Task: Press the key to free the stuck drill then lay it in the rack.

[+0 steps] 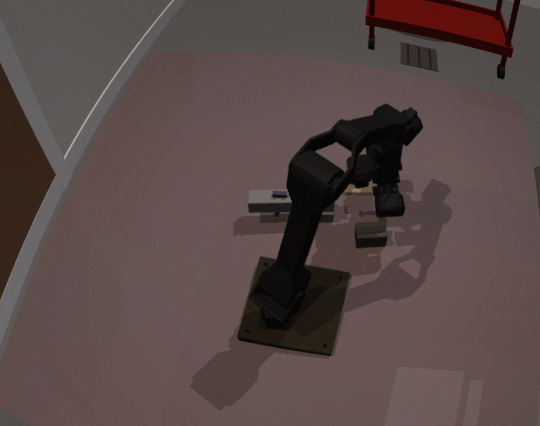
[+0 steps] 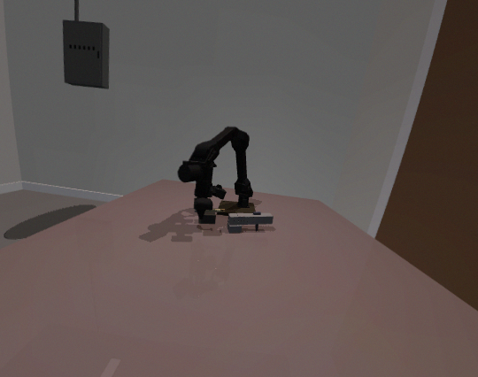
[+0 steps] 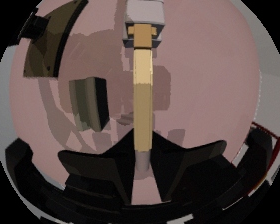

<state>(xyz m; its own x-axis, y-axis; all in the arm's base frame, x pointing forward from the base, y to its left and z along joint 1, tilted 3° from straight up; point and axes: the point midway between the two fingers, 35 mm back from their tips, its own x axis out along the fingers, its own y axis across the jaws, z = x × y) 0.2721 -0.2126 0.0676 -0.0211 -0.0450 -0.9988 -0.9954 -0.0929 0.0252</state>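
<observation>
Right now my gripper tip is 4 cm to the right of the tan drill and 4 cm below it. From my gripper tip the other things lie so: rack (7 cm behind, 2 cm to the left, 3 cm below); dark key (2 cm behind, 23 cm to the left, 1 cm above); grey housing (1 cm behind, 20 cm to the left).
</observation>
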